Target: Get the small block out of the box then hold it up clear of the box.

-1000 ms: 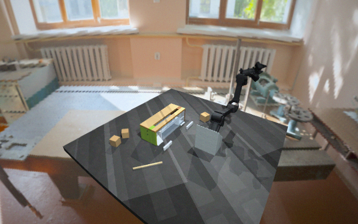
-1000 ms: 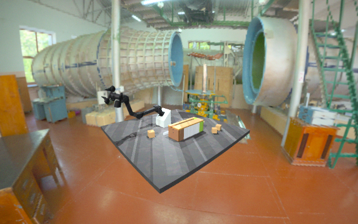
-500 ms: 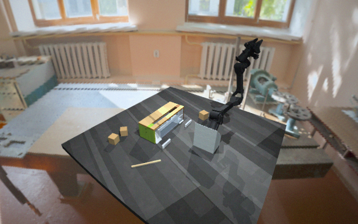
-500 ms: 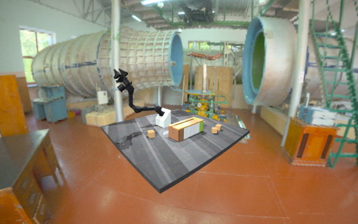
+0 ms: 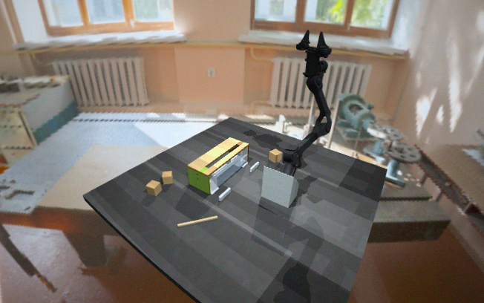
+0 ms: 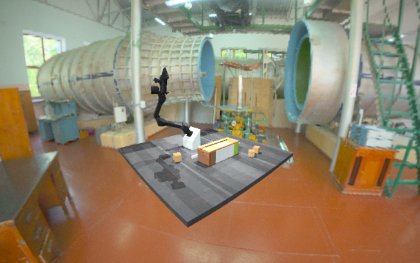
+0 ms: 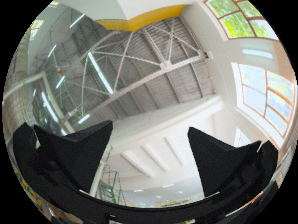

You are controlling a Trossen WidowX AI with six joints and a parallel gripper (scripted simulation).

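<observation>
Right now the small blue block is 32 cm ahead of my gripper tip, 28 cm to the left of it and 69 cm below it. From my gripper tip the other things lie so: thin stick: 23 cm ahead, 67 cm to the left, 78 cm below; box: 31 cm ahead, 30 cm to the left, 72 cm below.
</observation>
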